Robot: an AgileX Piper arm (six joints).
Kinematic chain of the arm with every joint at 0, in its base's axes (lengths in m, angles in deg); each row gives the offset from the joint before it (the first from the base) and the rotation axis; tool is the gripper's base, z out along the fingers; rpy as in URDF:
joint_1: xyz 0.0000 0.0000 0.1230 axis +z
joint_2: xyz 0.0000 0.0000 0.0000 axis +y
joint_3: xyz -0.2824 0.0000 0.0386 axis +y
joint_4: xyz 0.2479 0.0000 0.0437 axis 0.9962 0 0.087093
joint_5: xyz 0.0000 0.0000 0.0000 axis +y
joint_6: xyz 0.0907 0.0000 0.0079 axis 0.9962 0 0.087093
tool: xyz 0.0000 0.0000 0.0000 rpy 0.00 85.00 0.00
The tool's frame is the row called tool.
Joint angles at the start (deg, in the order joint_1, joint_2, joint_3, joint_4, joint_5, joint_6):
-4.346 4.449 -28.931 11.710 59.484 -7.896
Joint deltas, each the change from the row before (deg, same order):
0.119 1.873 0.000 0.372 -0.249 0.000
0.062 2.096 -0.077 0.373 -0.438 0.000
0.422 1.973 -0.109 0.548 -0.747 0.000
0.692 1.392 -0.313 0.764 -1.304 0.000
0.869 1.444 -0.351 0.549 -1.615 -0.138
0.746 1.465 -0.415 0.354 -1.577 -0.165
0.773 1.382 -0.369 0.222 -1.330 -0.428
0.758 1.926 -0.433 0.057 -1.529 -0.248
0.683 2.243 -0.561 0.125 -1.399 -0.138
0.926 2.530 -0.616 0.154 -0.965 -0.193
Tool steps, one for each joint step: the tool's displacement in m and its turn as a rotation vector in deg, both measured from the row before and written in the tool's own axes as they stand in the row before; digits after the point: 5 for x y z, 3 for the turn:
-0.00270 -0.00041 0.00458 -0.443 1.559 0.463
-0.00352 -0.00055 0.00489 -0.362 1.511 0.528
-0.00394 -0.00015 0.00447 -0.751 1.063 0.410
-0.00485 0.00059 0.00225 -1.047 -0.253 0.248
-0.00541 0.00038 0.00237 -0.955 -0.496 -0.075
-0.00554 0.00013 0.00240 -0.683 -0.487 -0.137
-0.00480 0.00008 0.00252 -0.624 -0.259 -0.489
-0.00576 -0.00043 0.00409 -0.438 0.032 -0.303
-0.00625 -0.00043 0.00489 -0.432 0.331 -0.077
-0.00584 -0.00008 0.00590 -0.708 1.016 -0.202

